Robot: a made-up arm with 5 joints.
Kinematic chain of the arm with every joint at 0, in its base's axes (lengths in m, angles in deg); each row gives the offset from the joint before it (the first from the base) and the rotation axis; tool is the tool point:
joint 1: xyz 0 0 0.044 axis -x
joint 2: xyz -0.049 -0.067 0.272 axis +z
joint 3: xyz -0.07 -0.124 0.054 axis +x
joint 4: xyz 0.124 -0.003 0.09 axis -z
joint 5: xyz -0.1 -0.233 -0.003 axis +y
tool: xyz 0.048 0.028 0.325
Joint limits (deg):
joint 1: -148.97..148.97
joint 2: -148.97..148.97
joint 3: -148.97..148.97
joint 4: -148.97..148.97
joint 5: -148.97..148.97
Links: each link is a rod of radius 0.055 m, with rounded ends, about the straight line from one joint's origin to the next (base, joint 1, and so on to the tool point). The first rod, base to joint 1, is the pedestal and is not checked.
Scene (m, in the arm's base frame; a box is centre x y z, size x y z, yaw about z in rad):
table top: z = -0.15
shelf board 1: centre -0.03 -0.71 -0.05 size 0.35 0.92 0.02 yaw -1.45
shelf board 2: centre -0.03 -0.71 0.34 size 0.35 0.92 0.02 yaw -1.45
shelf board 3: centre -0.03 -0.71 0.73 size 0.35 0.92 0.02 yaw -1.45
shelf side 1: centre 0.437 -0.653 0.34 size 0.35 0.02 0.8 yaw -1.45
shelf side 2: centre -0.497 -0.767 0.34 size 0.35 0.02 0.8 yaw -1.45
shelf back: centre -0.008 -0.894 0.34 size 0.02 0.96 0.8 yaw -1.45
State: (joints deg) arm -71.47 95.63 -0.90 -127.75 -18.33
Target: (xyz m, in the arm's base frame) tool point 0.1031 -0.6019 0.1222
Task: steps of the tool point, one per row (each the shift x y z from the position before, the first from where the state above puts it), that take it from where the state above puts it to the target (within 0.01 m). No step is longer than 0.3 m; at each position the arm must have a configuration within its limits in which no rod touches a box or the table.
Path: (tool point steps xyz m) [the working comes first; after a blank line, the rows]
Joints at the target: -0.42 19.32 54.20 -52.14 -77.02
Straight joint move there: touches shelf side 1.

1: 0.2069 0.1588 0.1128
2: 0.1853 0.1592 -0.0246
3: 0.1238 0.0954 -0.1263
4: 0.0369 0.0078 -0.1612
5: -0.0539 -0.0573 -0.1318
6: -0.1277 -0.0705 -0.0687
7: -0.1689 -0.0321 -0.0115
8: -0.1720 0.0337 0.0135
9: 0.0223 -0.0958 0.0153
10: 0.0112 -0.0945 0.0003
11: 0.0005 -0.0893 -0.0157

